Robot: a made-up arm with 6 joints.
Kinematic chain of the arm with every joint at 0, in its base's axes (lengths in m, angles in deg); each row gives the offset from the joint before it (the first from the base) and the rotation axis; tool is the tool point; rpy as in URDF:
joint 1: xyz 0 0 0.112 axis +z
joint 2: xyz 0 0 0 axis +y
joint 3: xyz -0.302 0 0.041 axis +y
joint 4: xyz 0.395 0 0.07 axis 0.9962 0 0.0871
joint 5: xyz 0 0 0 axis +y
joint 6: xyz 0.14 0 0.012 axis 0.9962 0 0.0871
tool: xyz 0 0 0 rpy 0 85 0
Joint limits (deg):
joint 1: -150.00..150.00
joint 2: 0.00..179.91
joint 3: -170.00..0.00
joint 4: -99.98..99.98
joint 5: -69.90..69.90
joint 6: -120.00..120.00
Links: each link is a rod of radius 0.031 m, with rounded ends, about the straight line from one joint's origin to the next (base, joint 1, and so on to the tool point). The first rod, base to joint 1, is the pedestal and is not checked.
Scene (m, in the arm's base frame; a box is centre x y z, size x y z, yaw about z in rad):
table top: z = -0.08
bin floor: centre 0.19 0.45 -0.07 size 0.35 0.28 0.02 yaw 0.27
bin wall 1: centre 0.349 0.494 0 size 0.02 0.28 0.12 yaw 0.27
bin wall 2: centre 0.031 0.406 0 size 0.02 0.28 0.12 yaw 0.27
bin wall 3: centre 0.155 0.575 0 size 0.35 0.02 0.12 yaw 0.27
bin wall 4: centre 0.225 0.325 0 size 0.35 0.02 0.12 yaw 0.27
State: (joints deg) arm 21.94 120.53 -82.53 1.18 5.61 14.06
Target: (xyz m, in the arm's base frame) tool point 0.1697 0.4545 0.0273
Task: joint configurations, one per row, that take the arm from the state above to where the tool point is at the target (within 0.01 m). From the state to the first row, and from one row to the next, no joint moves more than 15 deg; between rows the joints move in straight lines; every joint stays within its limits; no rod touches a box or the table.
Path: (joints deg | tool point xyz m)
1: 33.68 111.67 -75.65 2.28 10.03 14.06 | 0.5121 0.3425 0.1094
2: 45.41 102.81 -68.76 3.38 14.45 14.06 | 0.4023 0.4111 0.1374
3: 57.15 93.95 -61.88 4.48 18.87 14.06 | 0.2851 0.4482 0.1590
4: 68.88 85.09 -55.00 5.58 23.29 14.06 | 0.1697 0.4545 0.1740
5: 68.92 93.71 -54.76 5.59 21.80 14.06 | 0.1717 0.4597 0.1008
6: 68.96 102.34 -54.52 5.61 20.32 14.06 | 0.1697 0.4545 0.0273

